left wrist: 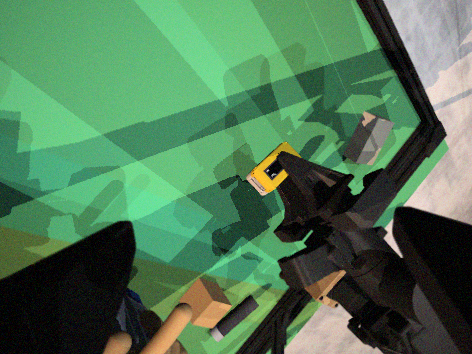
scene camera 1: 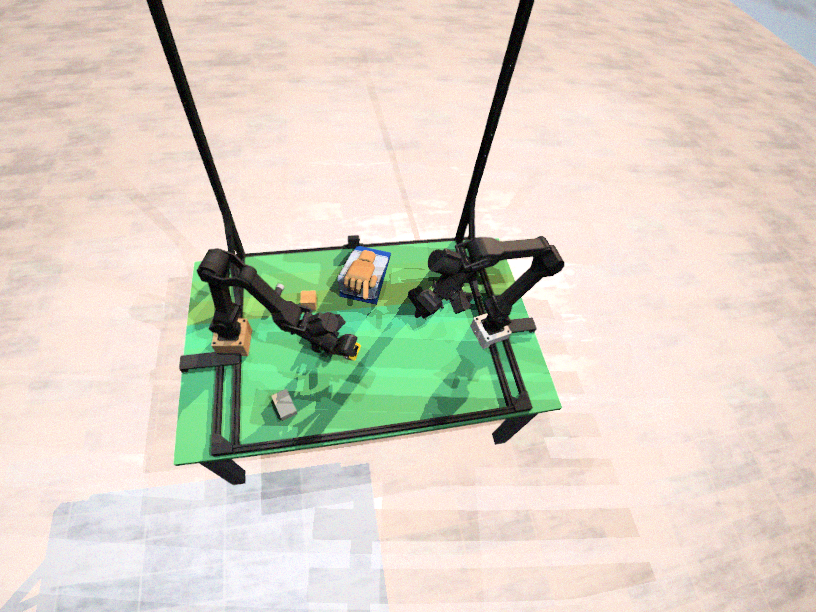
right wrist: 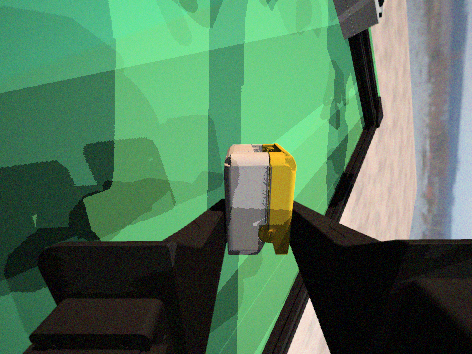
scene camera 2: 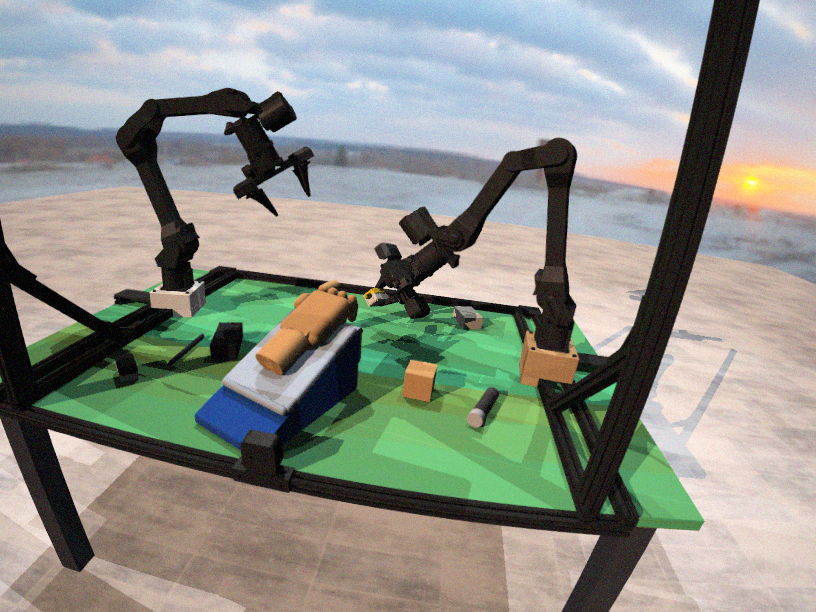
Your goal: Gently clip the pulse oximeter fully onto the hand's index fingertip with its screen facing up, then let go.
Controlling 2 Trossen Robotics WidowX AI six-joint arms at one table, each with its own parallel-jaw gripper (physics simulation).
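Note:
The pulse oximeter has a yellow shell with a dark screen and a pale other half. My right gripper is shut on it and holds it above the table, apart from the hand. The screen shows to the left wrist view; the yellow side is uppermost in scene camera 2. The tan hand lies on a sloped support, and one finger sticks out beyond the others. My left gripper is open and empty, raised above the table.
The blue wedge carries a pale pad under the hand. An orange cube and a dark cylinder lie beside it. A grey box lies farther off. A black block stands left of the wedge in scene camera 2.

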